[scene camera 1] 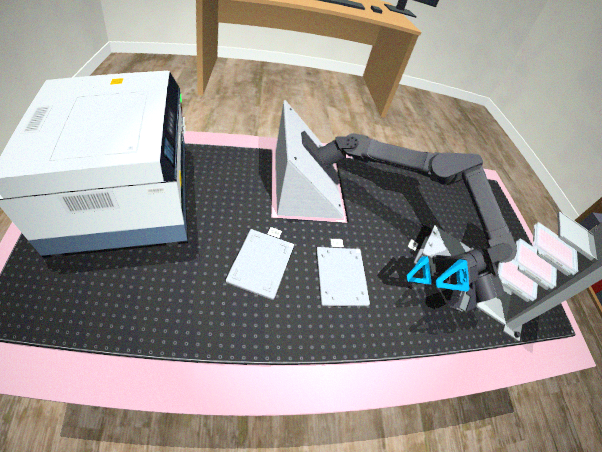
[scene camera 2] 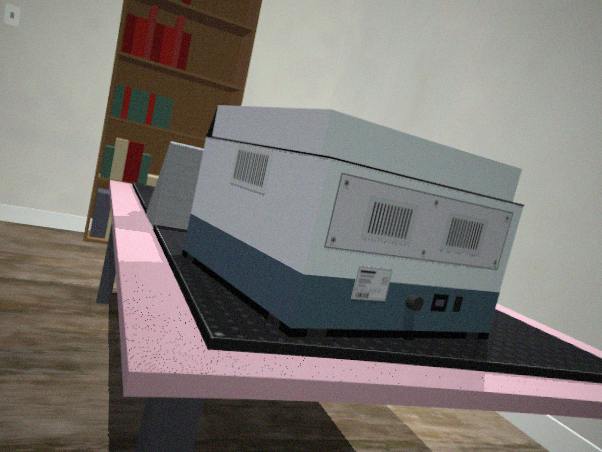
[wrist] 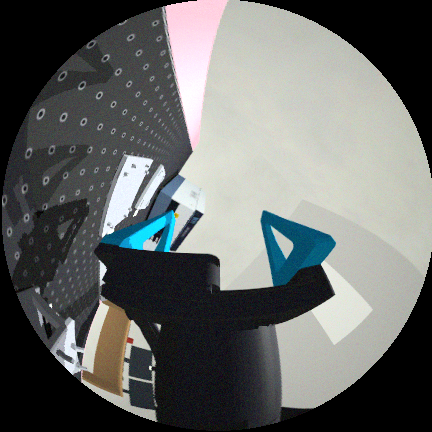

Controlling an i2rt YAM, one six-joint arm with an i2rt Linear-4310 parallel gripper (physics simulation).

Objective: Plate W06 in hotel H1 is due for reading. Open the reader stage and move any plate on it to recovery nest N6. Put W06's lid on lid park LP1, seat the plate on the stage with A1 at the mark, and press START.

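Frame: origin at the arm's base, x ahead, y left, z up, level; millimetres.
Seen in the pictures: gripper, between the fingertips: (scene camera 1: 420, 280) (wrist: 217, 214); arm's base, origin of its link: (scene camera 1: 319, 159).
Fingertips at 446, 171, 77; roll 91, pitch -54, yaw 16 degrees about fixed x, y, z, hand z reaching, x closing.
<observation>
Pixels of each thing's top centre, then the offset from my fingertips to it, as dx, dy, dz. "pt": a spot on its surface instead. Level surfaces: height alone.
- blue reader, centre of its top: (scene camera 2: 360, 135) (scene camera 1: 94, 112) (wrist: 190, 220) -309, -751, +126
- hotel rack, a spot on its surface: (scene camera 1: 555, 296) pt +66, +364, +40
- pink-topped plate, centre of its top: (scene camera 1: 557, 246) -31, +350, +118
- grey angled bracket, a spot on its surface: (scene camera 1: 435, 241) pt -178, +152, -93
- small tag, centre of its top: (scene camera 1: 413, 245) -204, +115, -153
- black perforated mat, height of its surface: dz -153
The white and blue reader (scene camera 1: 95, 150) (scene camera 2: 260, 210) (wrist: 187, 194) stands at the far left in scene view 1. Its front faces the arm; I cannot tell whether its stage is open. The hotel rack (scene camera 1: 555, 296) stands at the far right, with several pale plates, among them a pink-topped plate (scene camera 1: 556, 250); their labels are unreadable. Two flat white fixtures lie mid-mat: one with corner marks (scene camera 1: 260, 263) and one with small posts (scene camera 1: 343, 276) (wrist: 129, 186). Their tags are unreadable. My gripper (scene camera 1: 433, 275) (wrist: 217, 214) is open and empty, low over the mat, left of the hotel.
A grey angled bracket (scene camera 1: 435, 241) stands just behind the gripper, with a small tag (scene camera 1: 413, 245) beside it. The arm's grey wedge base (scene camera 1: 305, 185) stands at the back of the black perforated mat (scene camera 1: 225, 325). The pink table edge (scene camera 1: 280, 387) runs along the front.
</observation>
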